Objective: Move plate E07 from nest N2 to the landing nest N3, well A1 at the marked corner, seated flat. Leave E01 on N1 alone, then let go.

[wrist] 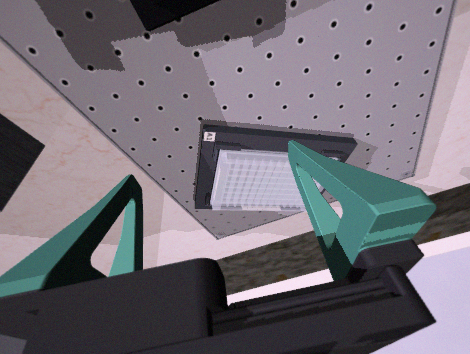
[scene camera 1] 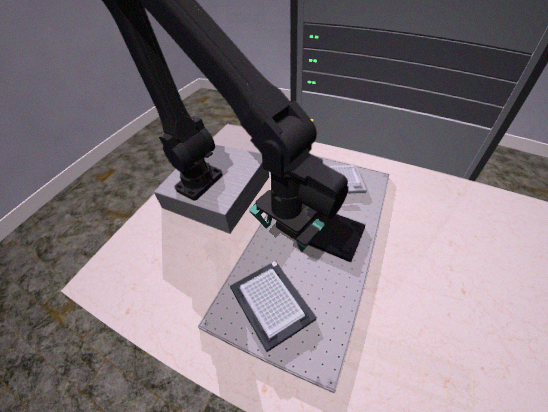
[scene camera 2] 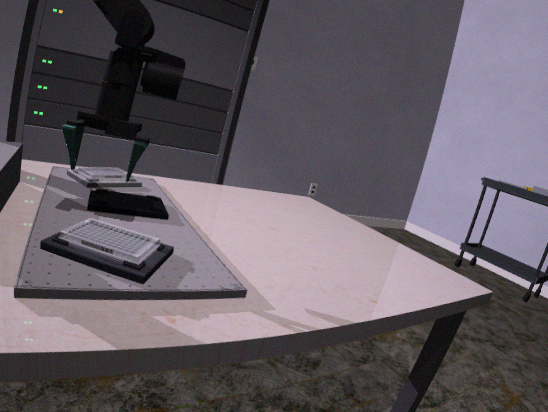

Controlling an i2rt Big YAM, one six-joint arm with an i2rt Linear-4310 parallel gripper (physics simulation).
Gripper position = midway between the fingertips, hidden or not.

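Note:
Gripper [scene camera 2: 99,175] [wrist: 212,164] [scene camera 1: 284,237] open, empty. Black nest [scene camera 1: 340,236] [scene camera 2: 100,200] visible.

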